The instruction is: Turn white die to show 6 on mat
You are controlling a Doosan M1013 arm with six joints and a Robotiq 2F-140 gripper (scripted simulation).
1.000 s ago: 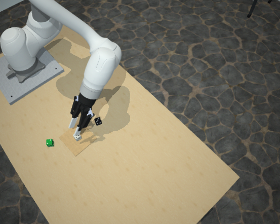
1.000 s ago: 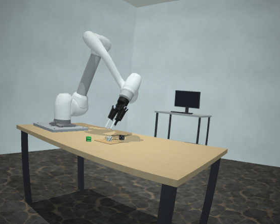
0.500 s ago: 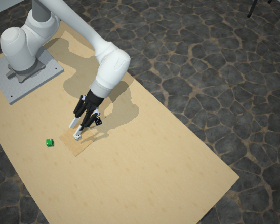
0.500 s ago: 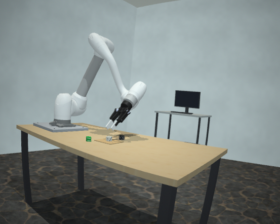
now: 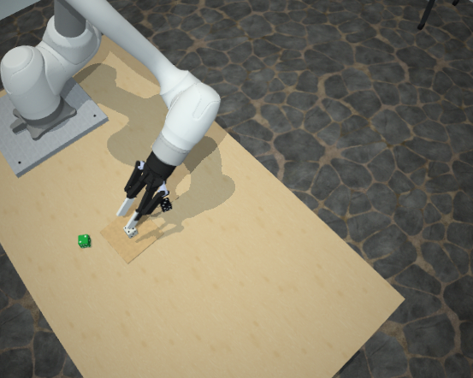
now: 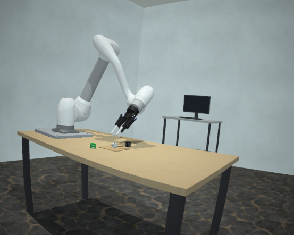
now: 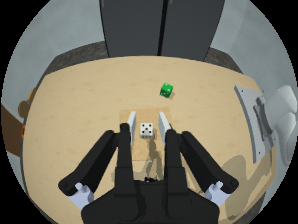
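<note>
My hand is 2 cm to the left of the white die and 9 cm above it. From my hand the other things lie so: green die (7 cm behind, 14 cm to the right, 9 cm below); then tan mat (2 cm to the right, 11 cm below); then black die (11 cm to the left, 9 cm below).
</note>
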